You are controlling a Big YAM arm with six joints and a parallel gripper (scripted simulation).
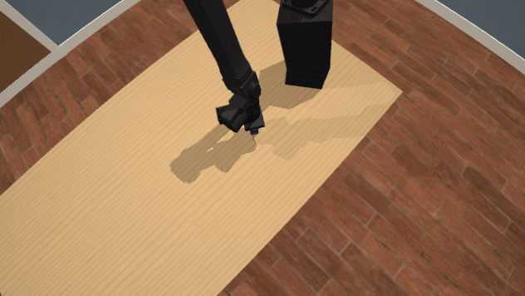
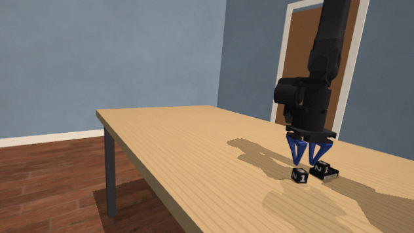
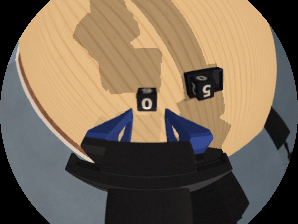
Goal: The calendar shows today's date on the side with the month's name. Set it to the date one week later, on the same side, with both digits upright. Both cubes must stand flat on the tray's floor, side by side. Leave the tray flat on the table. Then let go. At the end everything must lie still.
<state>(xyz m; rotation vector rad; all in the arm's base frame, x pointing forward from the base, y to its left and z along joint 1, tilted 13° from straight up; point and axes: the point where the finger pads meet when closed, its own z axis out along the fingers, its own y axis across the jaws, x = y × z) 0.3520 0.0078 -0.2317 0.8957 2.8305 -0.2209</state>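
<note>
Now: hand 4 cm above the black date cube. The rest, counted from my hand: black tray 3 cm behind, 10 cm to the right, 5 cm below; then black cube 2 cm behind, 9 cm to the right, 3 cm below.
</note>
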